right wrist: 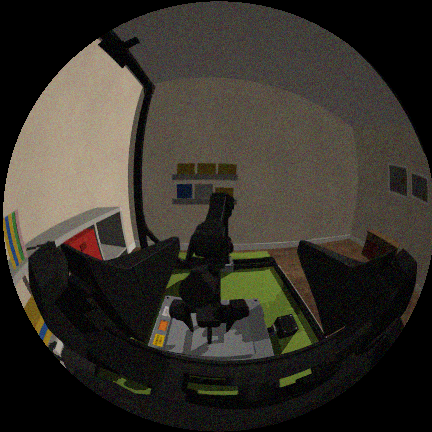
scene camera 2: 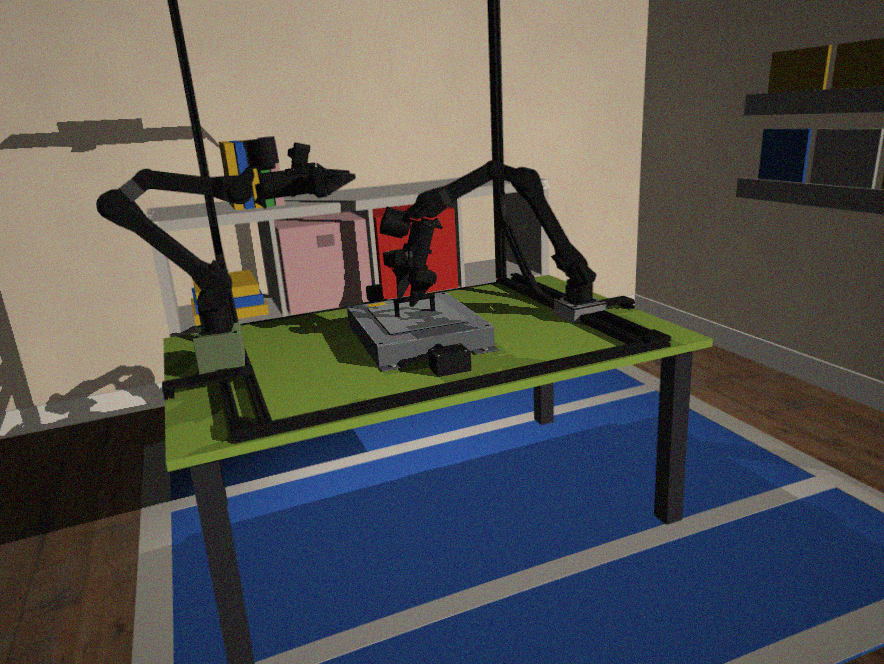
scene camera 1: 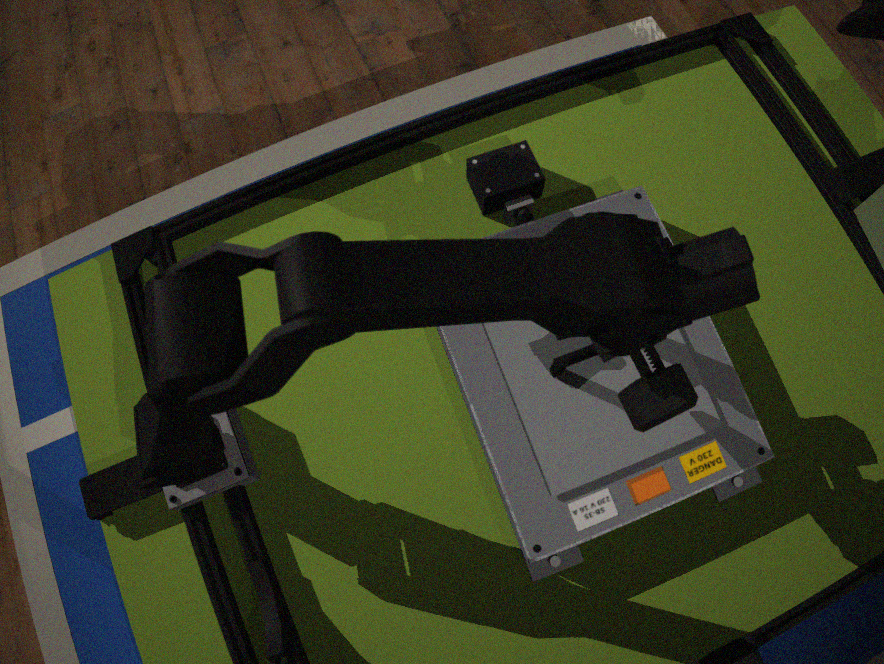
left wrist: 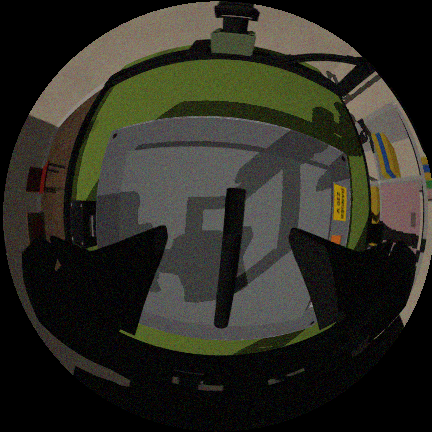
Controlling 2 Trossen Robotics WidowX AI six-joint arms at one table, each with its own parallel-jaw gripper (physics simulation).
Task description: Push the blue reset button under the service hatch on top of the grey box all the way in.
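The grey box (scene camera 1: 471, 400) (scene camera 2: 428, 350) (left wrist: 165, 127) (right wrist: 262, 345) sits on the table with its hatch (scene camera 1: 585, 443) (scene camera 2: 400, 327) (left wrist: 190, 170) lying flat on top. The blue button does not show in any view. A black bar handle (scene camera 1: 571, 359) (scene camera 2: 414, 300) (left wrist: 231, 260) stands up on the hatch. My left gripper (scene camera 2: 416, 294) (left wrist: 230, 233) is open and empty, pointing down just over the handle, one finger to each side of it in the left wrist view; contact cannot be told. My right gripper (scene camera 2: 348, 176) (right wrist: 241, 245) is open and empty, raised high at the left of scene camera 2.
A black block (scene camera 1: 505, 175) (scene camera 2: 450, 359) (right wrist: 286, 325) stands close beside the box. The box rim carries an orange patch (scene camera 1: 648, 486) and a yellow label (scene camera 1: 702, 461) (left wrist: 339, 202). Dark rails (scene camera 1: 400, 146) border the green table (scene camera 2: 321, 389). Arm shadows cross the box.
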